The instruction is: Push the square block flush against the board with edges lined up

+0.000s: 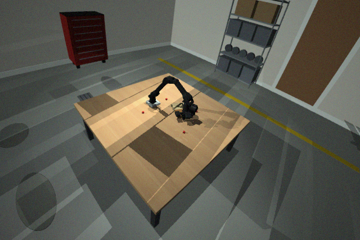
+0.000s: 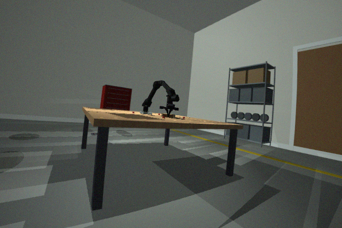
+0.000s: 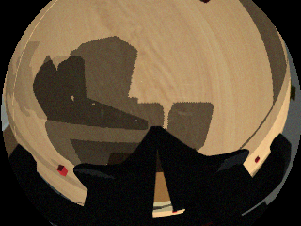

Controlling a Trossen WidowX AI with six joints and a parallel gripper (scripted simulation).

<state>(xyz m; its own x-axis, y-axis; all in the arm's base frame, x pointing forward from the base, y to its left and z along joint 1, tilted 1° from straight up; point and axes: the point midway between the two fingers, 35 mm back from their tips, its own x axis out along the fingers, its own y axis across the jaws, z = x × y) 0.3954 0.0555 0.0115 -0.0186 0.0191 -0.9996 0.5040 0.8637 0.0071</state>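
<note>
My gripper tip is now 70 mm past the square block, 40 mm to the right of it and 10 mm below it. Round my gripper tip: board 160 mm behind, 110 mm to the left, 10 mm above.
</note>
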